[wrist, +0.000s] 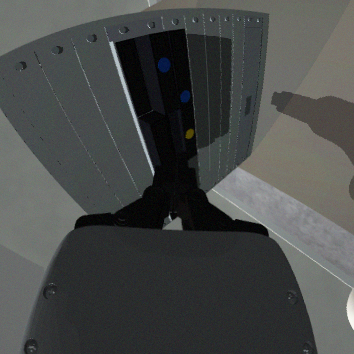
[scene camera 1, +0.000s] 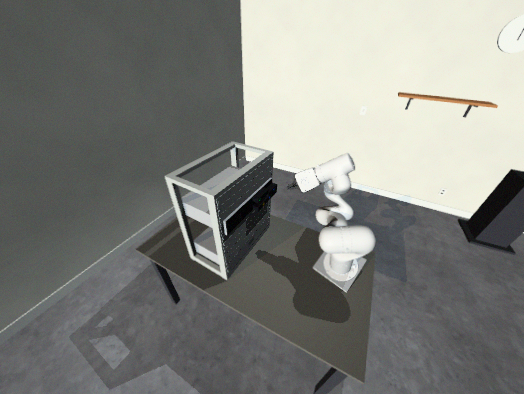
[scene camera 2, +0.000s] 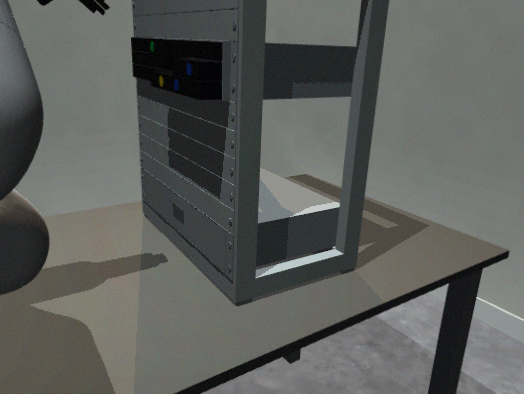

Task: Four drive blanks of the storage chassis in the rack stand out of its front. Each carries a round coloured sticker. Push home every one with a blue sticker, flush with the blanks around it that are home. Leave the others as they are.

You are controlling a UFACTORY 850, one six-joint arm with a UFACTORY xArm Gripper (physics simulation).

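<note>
The black storage chassis [scene camera 1: 241,215] [scene camera 2: 210,49] [wrist: 131,55] sits in the grey rack [scene camera 1: 218,240] [scene camera 2: 250,150]. Four drive blanks stand out of its front. One blank with a blue sticker [scene camera 2: 189,69] [wrist: 164,65] is nearest the rack post in scene camera 2. Another blue sticker [scene camera 2: 176,85] [wrist: 185,96] is lower, beside the blank with the yellow sticker [scene camera 2: 161,81] [wrist: 189,133]. The green sticker [scene camera 2: 152,46] is at the upper far end; it does not show in the wrist view. My gripper [scene camera 1: 291,186] [scene camera 2: 103,9] [wrist: 174,165] is shut and empty, in front of and above the chassis's far end, apart from it.
Grey panels [scene camera 2: 185,25] [wrist: 70,100] fill the rack front above and below the chassis. The rack stands on the table [scene camera 1: 280,300] [scene camera 2: 200,330], facing the arm's base [scene camera 1: 341,272]. A wooden wall shelf [scene camera 1: 445,100] and a dark cabinet [scene camera 1: 500,210] are far off.
</note>
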